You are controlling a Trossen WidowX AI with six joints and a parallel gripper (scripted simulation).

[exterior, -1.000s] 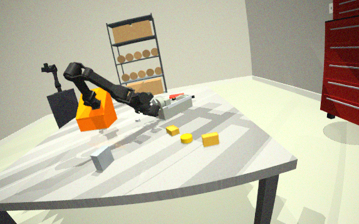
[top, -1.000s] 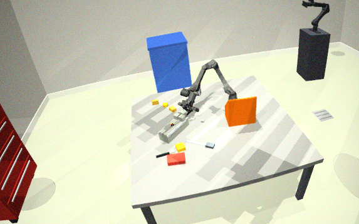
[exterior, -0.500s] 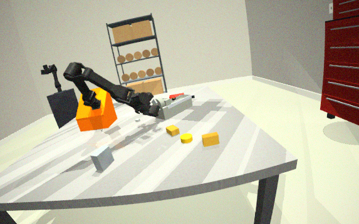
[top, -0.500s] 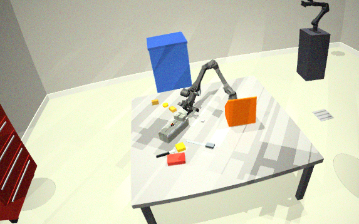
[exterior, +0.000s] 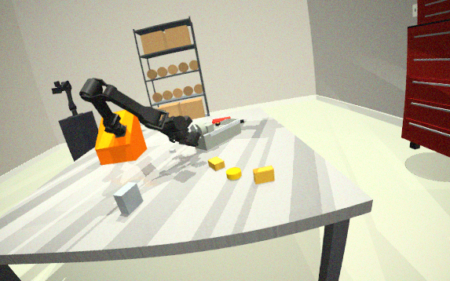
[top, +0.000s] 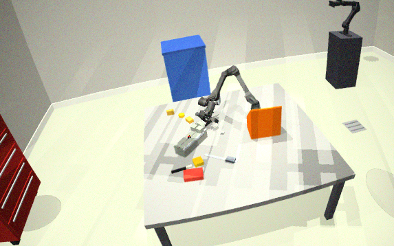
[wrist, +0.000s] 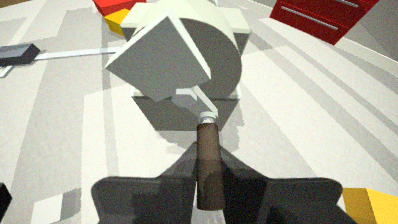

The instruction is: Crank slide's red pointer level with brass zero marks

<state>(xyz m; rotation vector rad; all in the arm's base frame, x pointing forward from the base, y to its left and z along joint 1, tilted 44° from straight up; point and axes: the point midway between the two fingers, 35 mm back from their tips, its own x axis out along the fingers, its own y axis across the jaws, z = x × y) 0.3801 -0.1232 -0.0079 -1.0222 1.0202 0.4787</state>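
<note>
Right now the dark brown crank handle is 3 cm above my gripper tip, 1 cm to the right of it and 1 cm behind it. Round my gripper tip: yellow block: 33 cm to the left, 6 cm ahead, 2 cm below; grey cube: 39 cm to the right, 16 cm behind; red pointer: 15 cm to the left, 10 cm ahead, 5 cm above.
</note>
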